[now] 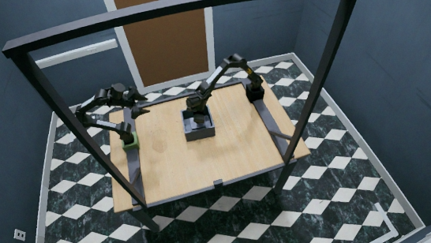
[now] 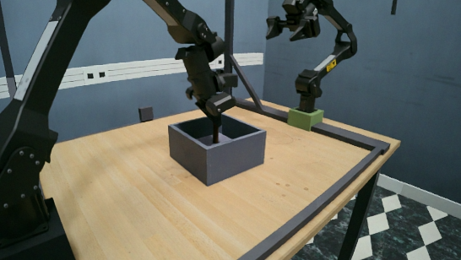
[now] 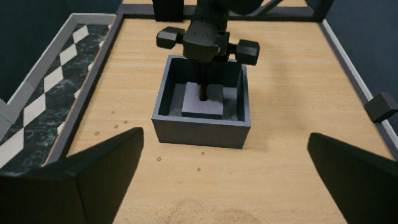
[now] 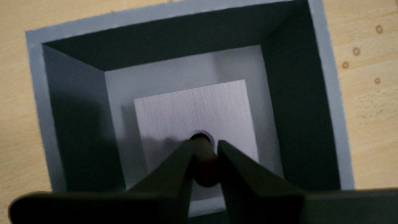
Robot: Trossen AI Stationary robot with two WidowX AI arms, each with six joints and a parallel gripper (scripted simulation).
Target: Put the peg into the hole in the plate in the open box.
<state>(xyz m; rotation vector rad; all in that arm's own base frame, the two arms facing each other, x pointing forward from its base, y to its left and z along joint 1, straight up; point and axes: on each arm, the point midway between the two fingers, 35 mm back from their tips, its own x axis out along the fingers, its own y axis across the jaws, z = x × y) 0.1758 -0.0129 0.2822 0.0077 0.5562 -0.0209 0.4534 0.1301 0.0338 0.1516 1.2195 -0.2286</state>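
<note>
The dark brown peg is 5 cm below my right hand. The rest, counted from my right hand: pale plate: 9 cm below; then box: 11 cm below, 1 cm to the left.
</note>
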